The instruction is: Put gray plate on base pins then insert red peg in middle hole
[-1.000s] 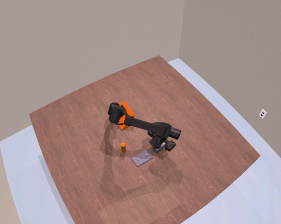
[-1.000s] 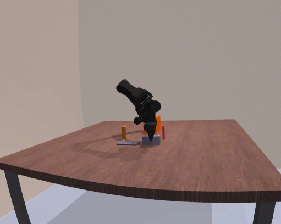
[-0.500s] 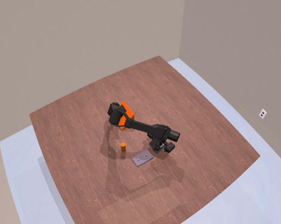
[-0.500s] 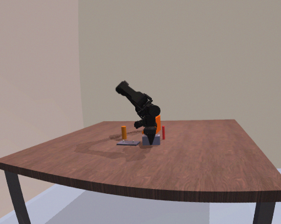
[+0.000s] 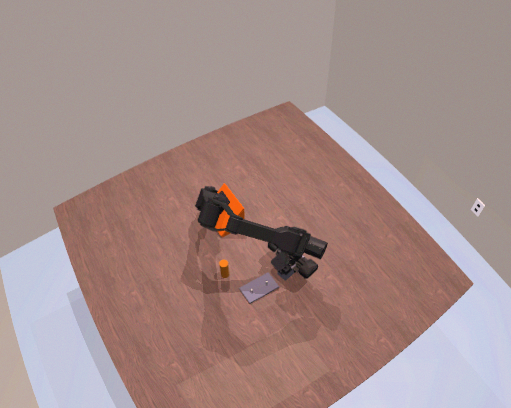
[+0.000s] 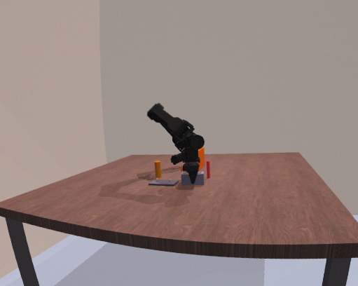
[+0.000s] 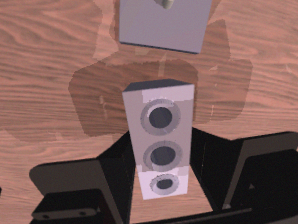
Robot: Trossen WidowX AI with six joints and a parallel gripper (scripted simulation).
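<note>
The base is 10 mm ahead of my gripper tip and 140 mm to the right of it. The rest, counted from my gripper tip: gray plate (30 mm above); red peg (110 mm behind, 40 mm to the left, 30 mm above); orange cylinder (100 mm behind, 210 mm to the right, 30 mm above).
</note>
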